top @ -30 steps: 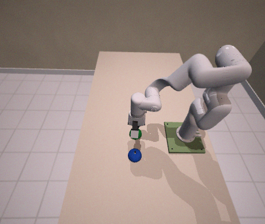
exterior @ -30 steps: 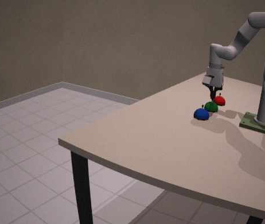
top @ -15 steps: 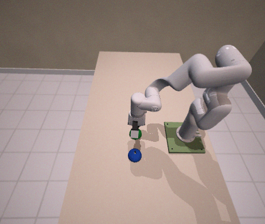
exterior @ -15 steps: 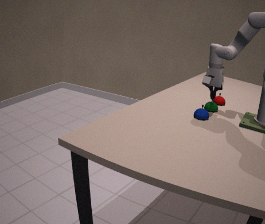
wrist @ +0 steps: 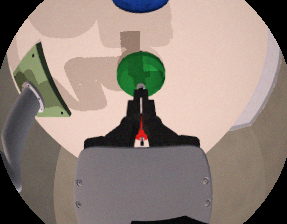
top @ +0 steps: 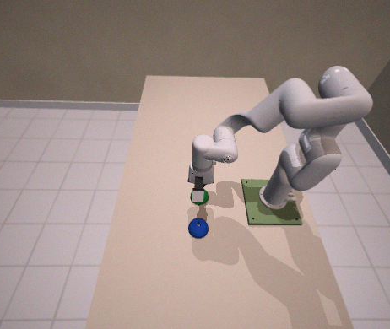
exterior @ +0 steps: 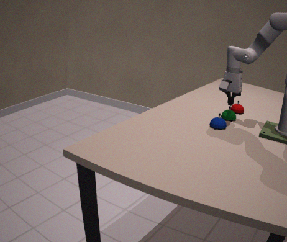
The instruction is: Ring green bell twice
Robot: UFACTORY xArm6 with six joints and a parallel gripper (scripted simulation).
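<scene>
Now: hand 50 mm above the green bell. The rest, counted from my hand: red bell 10 mm ahead, 150 mm to the right, 50 mm below; then blue bell 10 mm behind, 150 mm to the left, 50 mm below.
</scene>
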